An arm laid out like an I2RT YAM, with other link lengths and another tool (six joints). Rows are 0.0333 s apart.
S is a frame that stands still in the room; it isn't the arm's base.
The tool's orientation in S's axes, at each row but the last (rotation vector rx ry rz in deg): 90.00 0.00 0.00; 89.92 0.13 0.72; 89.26 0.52 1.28; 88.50 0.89 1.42; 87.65 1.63 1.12; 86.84 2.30 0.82; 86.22 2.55 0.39; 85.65 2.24 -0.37
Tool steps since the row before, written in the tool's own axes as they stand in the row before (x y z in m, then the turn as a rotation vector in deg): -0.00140 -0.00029 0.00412 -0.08 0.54 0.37; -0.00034 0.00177 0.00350 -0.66 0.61 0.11; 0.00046 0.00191 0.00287 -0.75 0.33 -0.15; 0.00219 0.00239 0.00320 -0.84 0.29 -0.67; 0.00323 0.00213 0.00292 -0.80 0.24 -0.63; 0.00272 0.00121 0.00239 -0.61 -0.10 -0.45; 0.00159 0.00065 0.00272 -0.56 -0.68 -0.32; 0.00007 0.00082 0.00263 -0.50 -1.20 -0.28
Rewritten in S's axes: -0.00140 -0.00412 -0.00029 -0.08 -0.37 0.54; -0.00032 -0.00350 0.00177 -0.66 -0.12 0.61; 0.00050 -0.00284 0.00195 -0.76 0.14 0.32; 0.00226 -0.00308 0.00249 -0.86 0.66 0.27; 0.00333 -0.00273 0.00223 -0.82 0.61 0.22; 0.00282 -0.00222 0.00129 -0.63 0.42 -0.11; 0.00170 -0.00262 0.00079 -0.59 0.26 -0.69; 0.00015 -0.00256 0.00101 -0.54 0.18 -1.20
